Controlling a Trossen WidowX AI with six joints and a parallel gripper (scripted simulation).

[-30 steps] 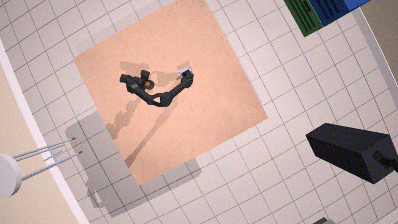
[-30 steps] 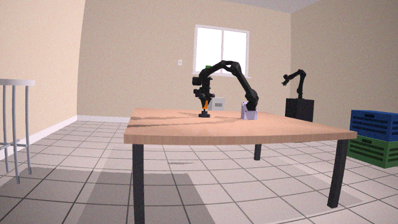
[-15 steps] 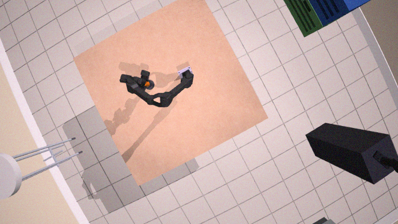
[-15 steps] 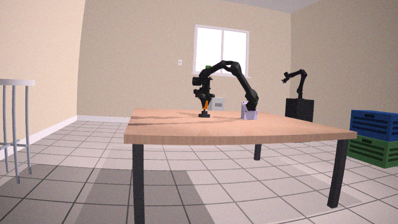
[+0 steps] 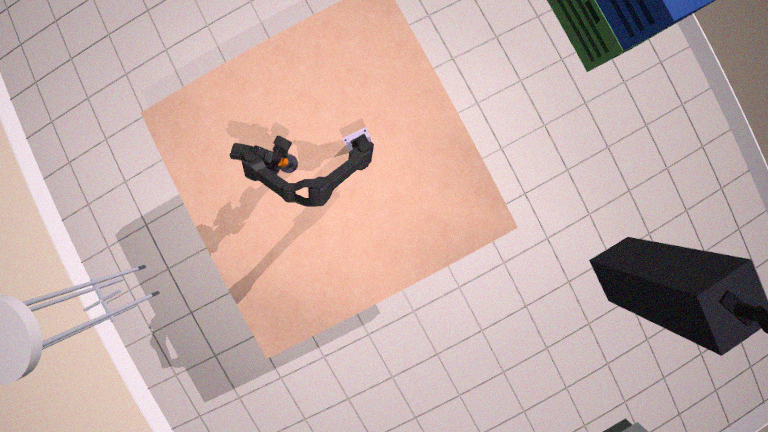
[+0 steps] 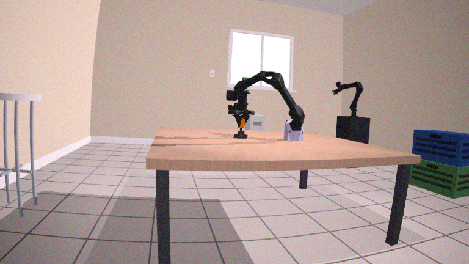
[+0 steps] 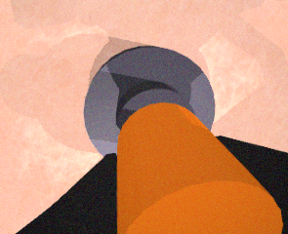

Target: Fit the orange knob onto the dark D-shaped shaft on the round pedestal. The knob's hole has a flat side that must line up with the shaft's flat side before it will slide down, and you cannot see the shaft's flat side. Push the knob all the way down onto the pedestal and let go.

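My gripper tip is 20 mm below the orange knob. From my gripper tip the other things lie so: round pedestal 40 mm below.
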